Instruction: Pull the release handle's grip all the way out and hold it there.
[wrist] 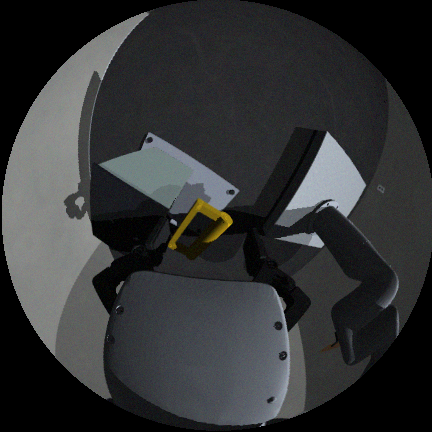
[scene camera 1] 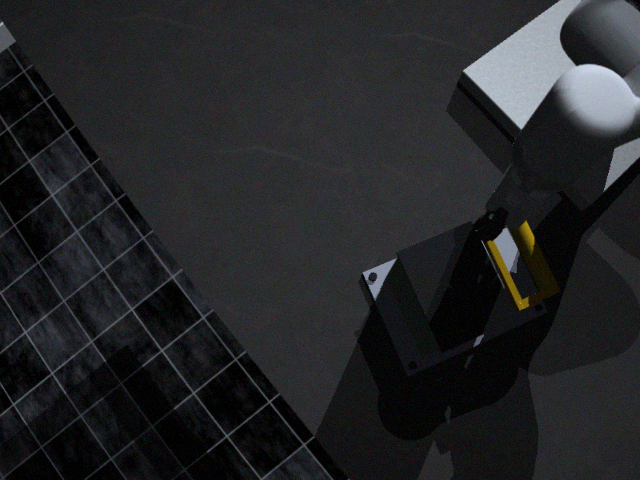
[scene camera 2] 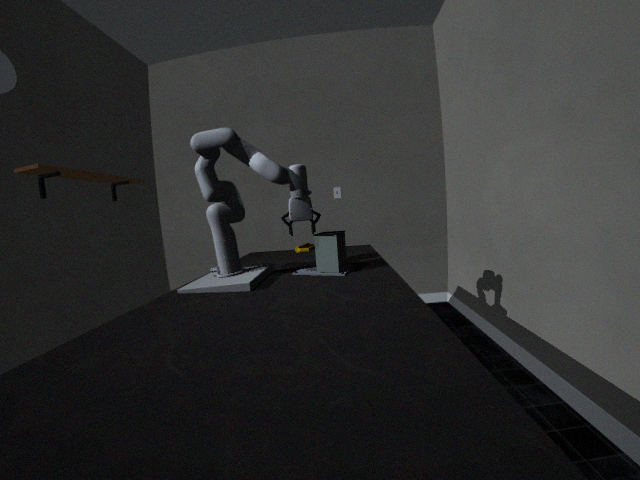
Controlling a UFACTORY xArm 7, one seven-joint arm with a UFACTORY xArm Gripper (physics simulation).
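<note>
The release handle's grip, a yellow rectangular frame (scene camera 1: 543, 273) (scene camera 2: 302, 250) (wrist: 220, 227), stands out from the side of a grey-green box (scene camera 2: 326, 253) (wrist: 150, 172) that faces the arm's base. The box sits on a pale plate (scene camera 1: 381, 275) (wrist: 210, 175) with dark holes near its corners. My gripper (scene camera 2: 302, 234) (wrist: 207, 232) is open and empty. It points down, with its fingertips above the grip in the second scene view. In the wrist view the grip shows between the two fingers. One fingertip looks close to the box's top edge; whether it touches cannot be told. In the first scene view the arm hides part of the grip's upper end.
The arm's white base block (scene camera 1: 509, 77) (scene camera 2: 222, 282) (wrist: 332, 175) stands on the dark table (scene camera 2: 289, 372), on the grip's side of the box. A wooden shelf (scene camera 2: 82, 175) is on the left wall. Dark floor tiles (scene camera 1: 93, 248) lie beyond the table edge.
</note>
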